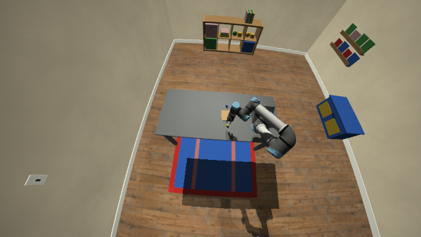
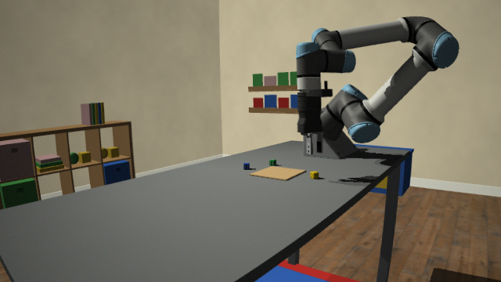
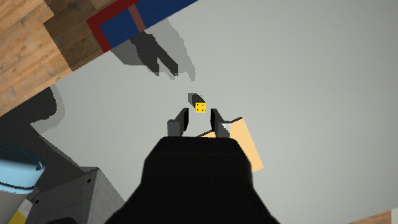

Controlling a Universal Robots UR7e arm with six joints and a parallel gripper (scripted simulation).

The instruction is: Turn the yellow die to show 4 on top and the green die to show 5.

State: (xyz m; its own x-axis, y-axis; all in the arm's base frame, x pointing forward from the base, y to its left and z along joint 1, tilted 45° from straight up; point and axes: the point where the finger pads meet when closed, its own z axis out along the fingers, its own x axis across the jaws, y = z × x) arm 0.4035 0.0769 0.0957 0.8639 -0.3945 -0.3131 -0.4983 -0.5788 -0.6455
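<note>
My gripper is now 9 cm above the yellow die. From my hand the other things lie so: tan mat: 13 cm to the right, 10 cm below; then blue die: 27 cm to the right, 9 cm below, 1 cm behind; then green die: 21 cm to the right, 11 cm behind, 9 cm below.
</note>
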